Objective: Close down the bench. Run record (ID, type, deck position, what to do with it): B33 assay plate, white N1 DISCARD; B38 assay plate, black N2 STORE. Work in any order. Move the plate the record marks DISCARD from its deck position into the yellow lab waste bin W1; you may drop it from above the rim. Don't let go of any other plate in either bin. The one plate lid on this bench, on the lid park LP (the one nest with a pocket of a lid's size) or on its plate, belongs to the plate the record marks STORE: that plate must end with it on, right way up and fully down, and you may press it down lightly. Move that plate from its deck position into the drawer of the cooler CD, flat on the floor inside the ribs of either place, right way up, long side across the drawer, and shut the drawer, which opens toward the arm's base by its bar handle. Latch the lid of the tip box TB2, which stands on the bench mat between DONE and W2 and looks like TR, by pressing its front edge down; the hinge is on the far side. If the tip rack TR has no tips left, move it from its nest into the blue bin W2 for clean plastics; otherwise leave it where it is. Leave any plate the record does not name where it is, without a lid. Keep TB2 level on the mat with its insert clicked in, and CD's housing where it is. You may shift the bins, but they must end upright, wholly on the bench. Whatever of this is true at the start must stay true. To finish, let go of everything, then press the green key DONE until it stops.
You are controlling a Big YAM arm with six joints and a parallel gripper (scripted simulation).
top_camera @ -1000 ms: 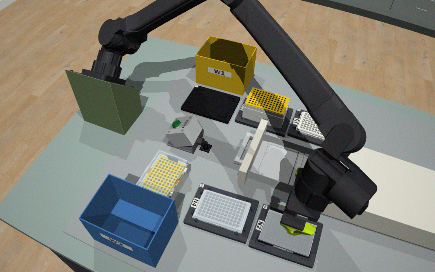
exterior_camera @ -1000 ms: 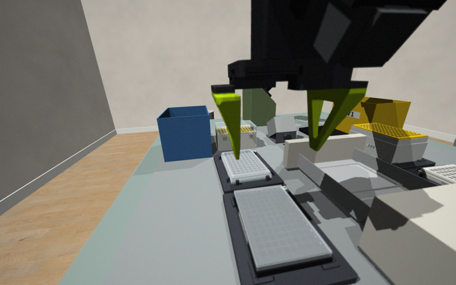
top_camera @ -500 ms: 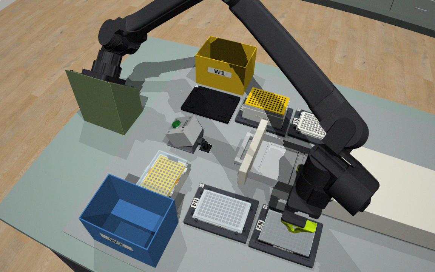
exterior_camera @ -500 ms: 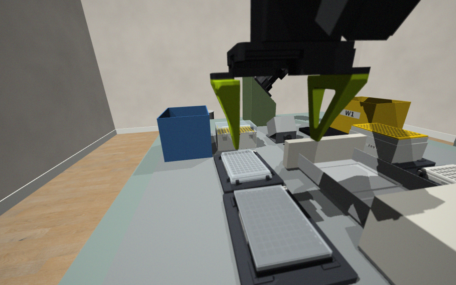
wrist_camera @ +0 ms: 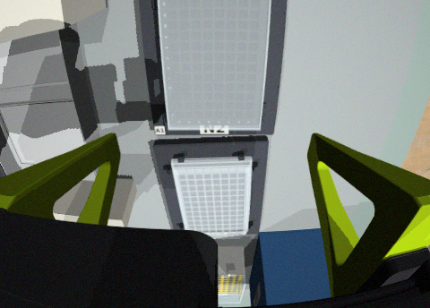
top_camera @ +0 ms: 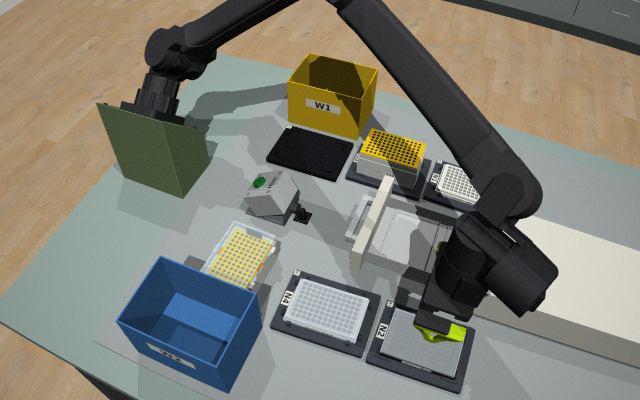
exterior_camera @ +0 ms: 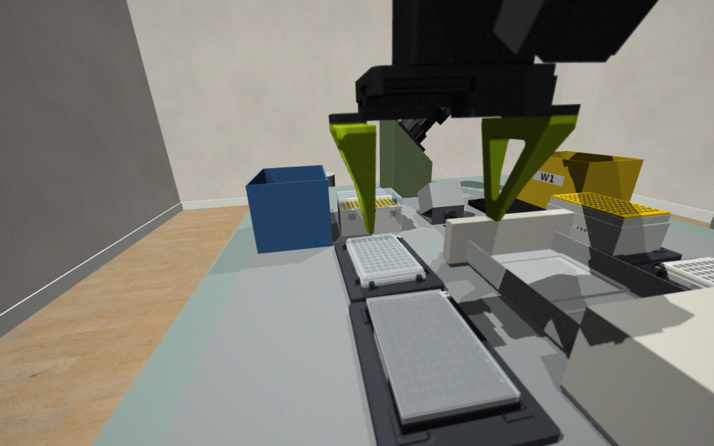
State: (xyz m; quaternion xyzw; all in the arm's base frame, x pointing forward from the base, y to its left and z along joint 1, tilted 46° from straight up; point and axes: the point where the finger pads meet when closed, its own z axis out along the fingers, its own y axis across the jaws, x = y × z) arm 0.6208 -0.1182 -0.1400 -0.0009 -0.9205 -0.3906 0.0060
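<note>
Now: hand 120 mm above the plate lid. Round my hand: nest N2: 140 mm below; then clear plate: 170 mm behind, 120 mm below; then black plate: 120 mm below.
</note>
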